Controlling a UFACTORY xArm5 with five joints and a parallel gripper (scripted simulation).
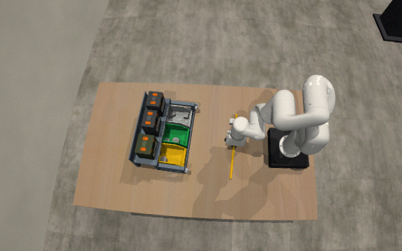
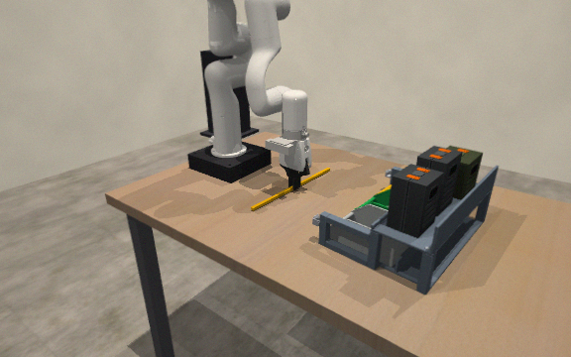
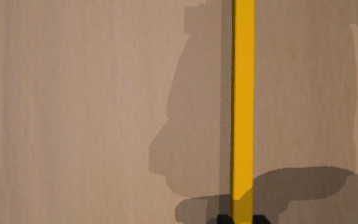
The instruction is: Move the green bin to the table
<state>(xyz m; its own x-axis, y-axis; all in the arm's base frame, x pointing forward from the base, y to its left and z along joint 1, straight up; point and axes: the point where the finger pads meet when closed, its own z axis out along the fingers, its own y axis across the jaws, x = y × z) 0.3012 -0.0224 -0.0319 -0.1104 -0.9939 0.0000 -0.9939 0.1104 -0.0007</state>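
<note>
My gripper is now 20 mm above the thin yellow rod. Round my hand: green open bin (340 mm ahead, 40 mm to the right, 20 mm above); grey bin (320 mm ahead, 150 mm to the right, 20 mm above); grey part (320 mm ahead, 10 mm to the right).
</note>
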